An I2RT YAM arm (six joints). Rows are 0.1 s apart.
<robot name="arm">
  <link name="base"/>
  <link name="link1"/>
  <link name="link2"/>
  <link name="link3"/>
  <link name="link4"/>
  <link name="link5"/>
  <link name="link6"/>
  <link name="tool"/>
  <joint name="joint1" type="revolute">
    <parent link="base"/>
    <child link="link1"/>
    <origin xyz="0 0 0.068"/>
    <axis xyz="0 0 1"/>
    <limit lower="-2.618" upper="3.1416"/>
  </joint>
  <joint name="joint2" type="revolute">
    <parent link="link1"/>
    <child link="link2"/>
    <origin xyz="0.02 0.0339 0.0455" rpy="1.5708 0 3.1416"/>
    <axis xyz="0 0 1"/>
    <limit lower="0" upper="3.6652"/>
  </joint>
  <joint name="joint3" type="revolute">
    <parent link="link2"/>
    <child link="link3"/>
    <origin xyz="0.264 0 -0.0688" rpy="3.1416 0 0"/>
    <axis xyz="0 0 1"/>
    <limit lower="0" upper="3.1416"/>
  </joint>
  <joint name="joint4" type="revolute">
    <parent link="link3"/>
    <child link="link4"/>
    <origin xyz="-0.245 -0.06 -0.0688"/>
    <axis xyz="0 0 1"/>
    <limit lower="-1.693" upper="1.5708"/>
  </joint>
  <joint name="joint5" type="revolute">
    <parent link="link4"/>
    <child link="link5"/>
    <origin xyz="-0.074 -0.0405 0.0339" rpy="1.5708 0 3.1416"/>
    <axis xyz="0 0 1"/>
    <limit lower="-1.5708" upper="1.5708"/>
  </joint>
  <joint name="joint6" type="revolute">
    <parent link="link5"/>
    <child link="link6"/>
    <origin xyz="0.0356 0 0.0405" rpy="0 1.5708 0"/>
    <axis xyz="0 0 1"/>
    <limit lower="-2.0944" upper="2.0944"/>
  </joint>
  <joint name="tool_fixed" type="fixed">
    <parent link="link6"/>
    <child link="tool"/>
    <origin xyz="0 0 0" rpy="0 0 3.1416"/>
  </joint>
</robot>
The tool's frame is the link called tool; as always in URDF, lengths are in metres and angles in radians.
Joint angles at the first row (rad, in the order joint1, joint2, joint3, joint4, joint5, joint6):
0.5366, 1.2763, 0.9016, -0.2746, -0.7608, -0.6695
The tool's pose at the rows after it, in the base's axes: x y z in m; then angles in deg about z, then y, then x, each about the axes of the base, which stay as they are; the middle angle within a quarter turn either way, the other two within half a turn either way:
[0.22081, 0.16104, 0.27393, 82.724, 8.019, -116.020]
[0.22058, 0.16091, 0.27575, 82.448, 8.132, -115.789]
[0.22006, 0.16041, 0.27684, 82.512, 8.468, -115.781]
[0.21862, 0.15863, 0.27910, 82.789, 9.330, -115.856]
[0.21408, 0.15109, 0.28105, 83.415, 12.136, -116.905]
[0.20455, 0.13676, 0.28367, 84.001, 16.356, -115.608]
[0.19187, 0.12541, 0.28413, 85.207, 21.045, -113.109]
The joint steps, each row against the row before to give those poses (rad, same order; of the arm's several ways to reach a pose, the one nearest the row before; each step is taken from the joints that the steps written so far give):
0.0033, -0.0042, 0.0035, -0.0036, -0.0028, -0.0054
0.0000, -0.0033, 0.0030, -0.0002, -0.0004, -0.0001
-0.0001, -0.0047, 0.0000, -0.0005, 0.0048, 0.0041
-0.0018, -0.0128, -0.0015, -0.0032, 0.0122, 0.0094
-0.0116, -0.0391, -0.0176, -0.0146, 0.0418, 0.0070
-0.0277, -0.0838, -0.0576, 0.0335, 0.0298, 0.0419
-0.0116, -0.0959, -0.0764, 0.0695, 0.0437, 0.0847

